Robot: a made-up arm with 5 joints.
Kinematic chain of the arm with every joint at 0, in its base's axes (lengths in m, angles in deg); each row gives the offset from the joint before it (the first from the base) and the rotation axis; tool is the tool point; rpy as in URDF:
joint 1: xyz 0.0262 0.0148 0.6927 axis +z
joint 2: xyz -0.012 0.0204 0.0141 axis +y
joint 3: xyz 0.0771 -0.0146 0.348 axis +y
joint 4: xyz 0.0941 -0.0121 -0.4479 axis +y
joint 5: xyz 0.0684 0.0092 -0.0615 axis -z
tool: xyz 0.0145 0.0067 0.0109 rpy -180 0 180
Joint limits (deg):
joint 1: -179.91..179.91
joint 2: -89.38..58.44
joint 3: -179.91..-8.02
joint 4: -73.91..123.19
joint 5: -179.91..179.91
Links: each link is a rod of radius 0.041 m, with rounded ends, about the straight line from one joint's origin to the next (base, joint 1, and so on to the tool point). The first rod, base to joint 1, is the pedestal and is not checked.
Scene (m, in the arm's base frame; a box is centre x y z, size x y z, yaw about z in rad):
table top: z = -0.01
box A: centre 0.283 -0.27 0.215 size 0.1 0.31 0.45 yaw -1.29
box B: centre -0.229 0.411 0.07 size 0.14 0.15 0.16 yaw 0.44
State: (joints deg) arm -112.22 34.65 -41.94 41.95 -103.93
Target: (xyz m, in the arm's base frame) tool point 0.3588 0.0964 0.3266
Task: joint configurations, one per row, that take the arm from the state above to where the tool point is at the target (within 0.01 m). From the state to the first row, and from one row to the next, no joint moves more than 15 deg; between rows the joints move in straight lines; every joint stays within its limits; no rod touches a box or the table.
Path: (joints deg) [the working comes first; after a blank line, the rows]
Joints at the target: 11.10 51.86 -44.05 41.40 -100.01
Straight joint move there: touches box A.

1: -98.36 32.40 -46.63 51.50 -105.17
2: -84.49 30.15 -51.32 61.06 -106.40
3: -70.63 27.89 -56.01 70.61 -107.64
4: -56.77 25.64 -60.71 80.17 -108.87
5: -42.91 23.39 -65.40 89.72 -110.11
6: -29.04 21.14 -70.09 99.28 -111.34
7: -19.51 33.57 -69.13 95.25 -108.85
8: -9.97 46.01 -68.17 91.22 -106.36
9: -0.44 58.44 -67.22 87.18 -103.86
10: 2.45 56.80 -61.42 75.74 -102.90
11: 5.33 55.15 -55.63 64.29 -101.94
12: 8.22 53.51 -49.84 52.84 -100.98
13: 11.10 51.86 -44.05 41.40 -100.01

